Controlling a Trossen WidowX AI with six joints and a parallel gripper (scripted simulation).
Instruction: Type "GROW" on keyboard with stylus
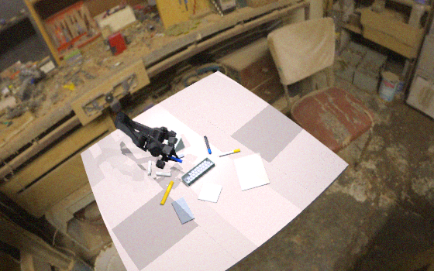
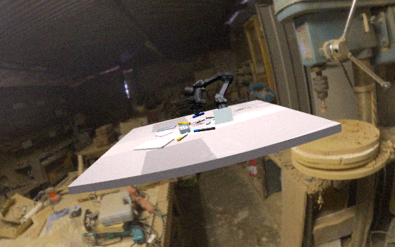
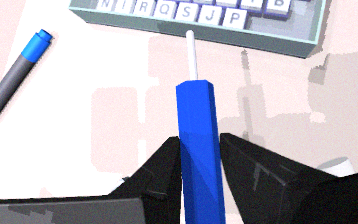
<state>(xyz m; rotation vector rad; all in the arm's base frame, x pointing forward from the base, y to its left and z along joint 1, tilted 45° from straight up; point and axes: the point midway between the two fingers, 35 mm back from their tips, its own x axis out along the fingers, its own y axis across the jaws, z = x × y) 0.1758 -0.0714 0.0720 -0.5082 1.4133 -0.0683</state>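
Now: gripper tip 20 cm to the right of the blue-capped pen, 6 cm above it and 2 cm short of it. The rest, counted from my gripper tip: blue stylus 1 cm ahead; then yellow marker 17 cm to the right, 9 cm ahead, 6 cm below; then grey card 23 cm ahead, 17 cm to the right, 6 cm below.
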